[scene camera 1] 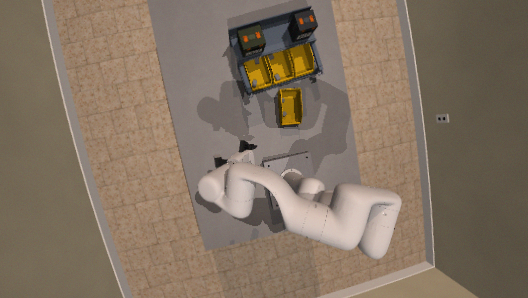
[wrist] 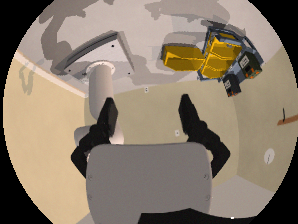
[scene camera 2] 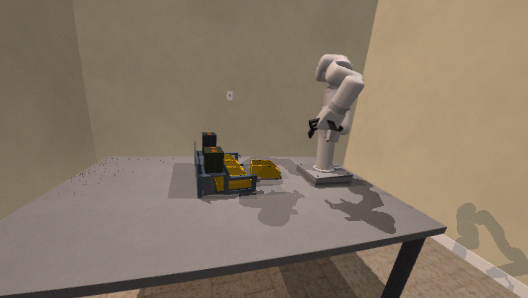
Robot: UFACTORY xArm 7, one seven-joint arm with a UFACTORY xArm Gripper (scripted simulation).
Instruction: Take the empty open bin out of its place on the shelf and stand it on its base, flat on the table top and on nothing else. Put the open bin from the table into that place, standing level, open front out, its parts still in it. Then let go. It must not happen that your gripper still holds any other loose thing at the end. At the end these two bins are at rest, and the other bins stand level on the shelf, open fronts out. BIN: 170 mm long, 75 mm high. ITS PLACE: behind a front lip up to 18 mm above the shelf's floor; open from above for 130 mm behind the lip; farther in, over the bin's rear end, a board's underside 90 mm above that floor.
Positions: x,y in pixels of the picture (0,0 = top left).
Scene:
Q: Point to a yellow bin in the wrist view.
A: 181,58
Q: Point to a yellow bin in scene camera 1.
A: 292,105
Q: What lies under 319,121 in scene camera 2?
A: My gripper.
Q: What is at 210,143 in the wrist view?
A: My gripper.

